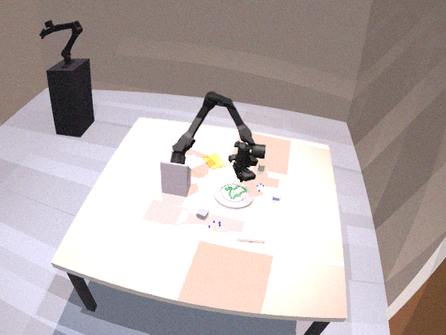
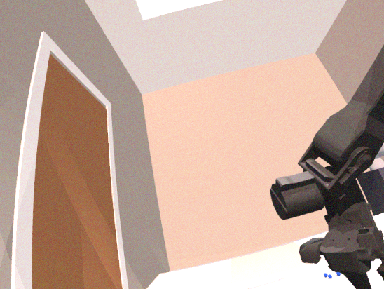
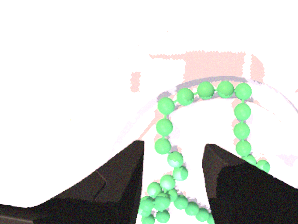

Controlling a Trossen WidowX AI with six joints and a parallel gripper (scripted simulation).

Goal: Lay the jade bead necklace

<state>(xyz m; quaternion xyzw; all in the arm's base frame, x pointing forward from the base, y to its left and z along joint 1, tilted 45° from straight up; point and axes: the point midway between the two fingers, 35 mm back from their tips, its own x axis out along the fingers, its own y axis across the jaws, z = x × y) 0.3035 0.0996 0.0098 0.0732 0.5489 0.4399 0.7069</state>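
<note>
The round white bead board is 50 mm to the right of my gripper tip, 40 mm below it and 20 mm behind it. Round my gripper tip: yellow sheet: 190 mm to the left, 160 mm behind, 50 mm below; then blue block: 190 mm ahead, 40 mm below, 30 mm to the right; then cream block: 190 mm to the left, 100 mm ahead, 40 mm below.
</note>
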